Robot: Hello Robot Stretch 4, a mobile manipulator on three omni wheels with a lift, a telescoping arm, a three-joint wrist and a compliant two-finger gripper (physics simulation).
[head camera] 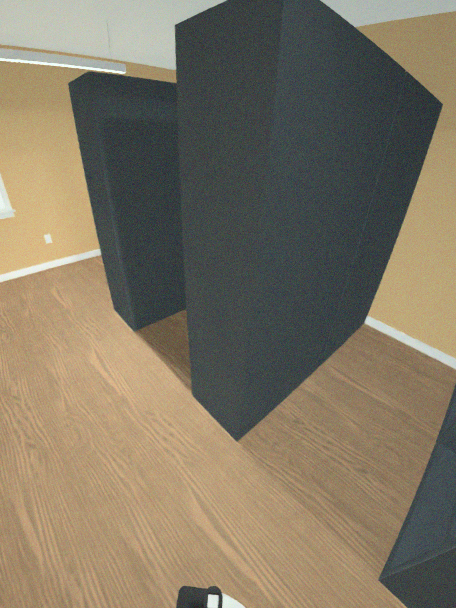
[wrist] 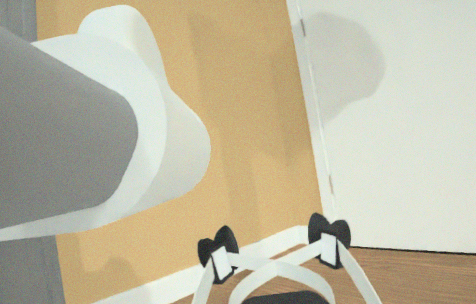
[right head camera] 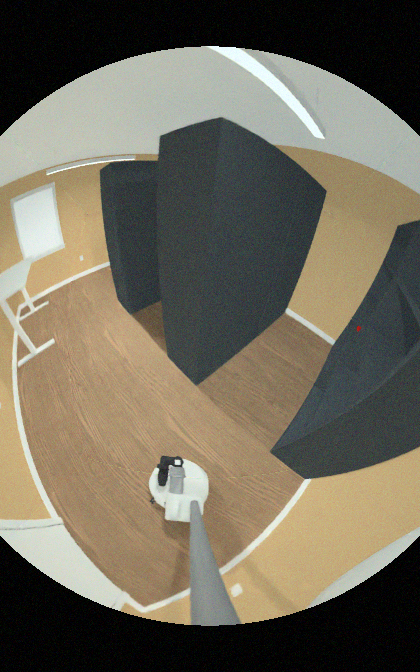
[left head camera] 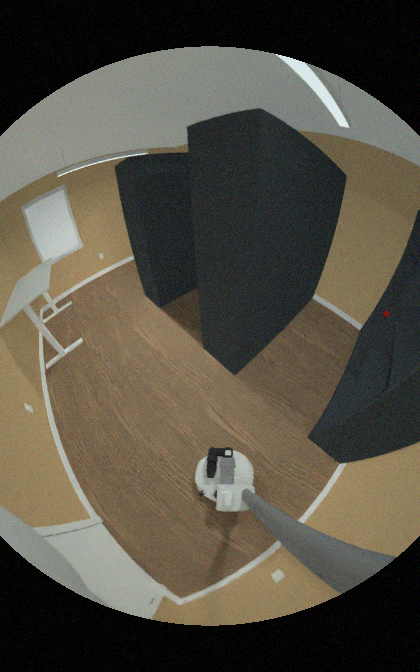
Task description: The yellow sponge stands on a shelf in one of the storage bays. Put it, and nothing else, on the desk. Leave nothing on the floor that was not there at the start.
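Frame: origin at the robot's base, x back, y right, z up, level; centimetres.
Where they show: gripper, fingertip midpoint: [wrist: 272, 237].
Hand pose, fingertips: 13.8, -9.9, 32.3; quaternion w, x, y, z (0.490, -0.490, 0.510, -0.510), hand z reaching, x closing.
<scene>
After its pixels a point has its place, as x, y, z.
The yellow sponge does not show in any view. Tall dark storage bay walls stand ahead: a large near one [head camera: 300, 200] {-105.8, 22.6, 134.6} [left head camera: 270, 240] [right head camera: 235, 250] and one behind it to the left [head camera: 150, 225] {-209.4, -67.9, 90.6} [left head camera: 165, 235] [right head camera: 135, 240]. Another dark unit [head camera: 430, 505] {-54.8, 109.4, 4.8} [left head camera: 370, 380] [right head camera: 345, 370] with recessed shelves stands at the right. The white desk [left head camera: 31, 289] [right head camera: 15, 280] stands at the far left, by the wall. My gripper [wrist: 272, 237] {13.8, -9.9, 32.3} is open in the wrist view, its two dark fingertips well apart, with floor and wall behind them and no object between them.
A small red thing [left head camera: 386, 314] [right head camera: 358, 328] shows in the right unit. A white door [wrist: 400, 150] {99.8, -66.4, 36.5} stands beside the yellow wall [wrist: 250, 125] {125.1, -11.7, 58.3} in the wrist view. A window [left head camera: 52, 225] [right head camera: 38, 220] is on the wall behind the desk.
</scene>
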